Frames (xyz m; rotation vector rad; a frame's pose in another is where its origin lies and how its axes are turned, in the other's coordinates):
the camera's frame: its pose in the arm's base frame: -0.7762 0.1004 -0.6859 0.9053 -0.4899 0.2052
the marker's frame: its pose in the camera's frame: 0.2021 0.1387 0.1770 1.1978 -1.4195 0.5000
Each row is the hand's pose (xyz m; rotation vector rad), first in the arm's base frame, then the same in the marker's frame.
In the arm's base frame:
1: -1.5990 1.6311 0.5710 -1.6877 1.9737 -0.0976
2: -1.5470 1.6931 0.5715 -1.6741 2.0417 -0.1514
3: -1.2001 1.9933 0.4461 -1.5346 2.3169 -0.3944
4: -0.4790 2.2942 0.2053 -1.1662 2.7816 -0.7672
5: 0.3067 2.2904 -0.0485 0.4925 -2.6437 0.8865
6: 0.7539 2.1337 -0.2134 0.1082 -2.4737 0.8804
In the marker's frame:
1: -1.2392 0.9155 -1.3777 0.4326 -0.6279 0.2133
2: -1.2982 0.8638 -1.3974 0.4212 -0.5682 0.2537
3: -1.6215 0.5159 -1.3726 0.3949 -0.3344 0.4557
4: -1.9790 -0.2083 -1.2448 0.2820 0.0516 0.8070
5: -2.0489 -0.9986 -1.0162 0.0790 0.4354 1.1606
6: -1.9470 -1.4494 -0.8211 -0.0792 0.6581 1.3667

